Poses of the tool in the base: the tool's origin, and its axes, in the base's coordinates. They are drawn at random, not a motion.
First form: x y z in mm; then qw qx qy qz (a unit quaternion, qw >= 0).
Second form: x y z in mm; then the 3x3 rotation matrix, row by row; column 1 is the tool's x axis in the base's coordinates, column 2 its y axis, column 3 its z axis. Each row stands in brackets. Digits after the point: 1 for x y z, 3 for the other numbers.
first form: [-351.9 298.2 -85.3 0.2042 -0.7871 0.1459 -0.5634]
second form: [-351.9 298.2 -85.3], [[0.323 0.000 0.947], [-0.460 -0.874 0.157], [0.827 -0.486 -0.282]]
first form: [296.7 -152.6 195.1 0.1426 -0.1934 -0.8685 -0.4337]
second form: [296.7 -152.6 195.1], [[-0.885 0.460 -0.080], [0.212 0.549 0.808], [0.415 0.698 -0.583]]
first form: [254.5 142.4 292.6 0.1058 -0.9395 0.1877 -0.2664]
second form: [254.5 142.4 292.6], [[0.788 -0.296 0.540], [-0.409 -0.907 0.099], [0.461 -0.299 -0.836]]
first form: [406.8 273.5 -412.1 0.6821 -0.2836 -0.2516 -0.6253]
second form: [406.8 273.5 -412.1], [[0.091 0.996 0.011], [-0.710 0.057 0.702], [0.698 -0.072 0.713]]
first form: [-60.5 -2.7 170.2 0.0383 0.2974 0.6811 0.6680]
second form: [-60.5 -2.7 170.2], [[-0.820 0.354 0.449], [0.456 -0.069 0.887], [0.345 0.933 -0.105]]
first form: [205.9 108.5 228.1 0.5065 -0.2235 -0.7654 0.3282]
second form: [205.9 108.5 228.1], [[-0.387 0.010 -0.922], [0.675 0.685 -0.276], [0.629 -0.729 -0.272]]
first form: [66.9 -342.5 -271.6 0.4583 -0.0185 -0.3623 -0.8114]
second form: [66.9 -342.5 -271.6], [[-0.579 0.757 -0.302], [-0.730 -0.317 0.605], [0.362 0.571 0.737]]
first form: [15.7 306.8 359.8 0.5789 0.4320 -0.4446 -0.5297]
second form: [15.7 306.8 359.8], [[0.043 0.229 -0.972], [-0.997 0.066 -0.029], [0.057 0.971 0.231]]
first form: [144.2 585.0 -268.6 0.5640 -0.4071 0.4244 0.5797]
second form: [144.2 585.0 -268.6], [[-0.032 -0.999 0.007], [0.308 -0.004 0.951], [-0.951 0.033 0.308]]
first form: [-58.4 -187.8 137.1 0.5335 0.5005 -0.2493 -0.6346]
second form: [-58.4 -187.8 137.1], [[0.070 0.428 -0.901], [-0.927 -0.306 -0.218], [-0.369 0.850 0.375]]
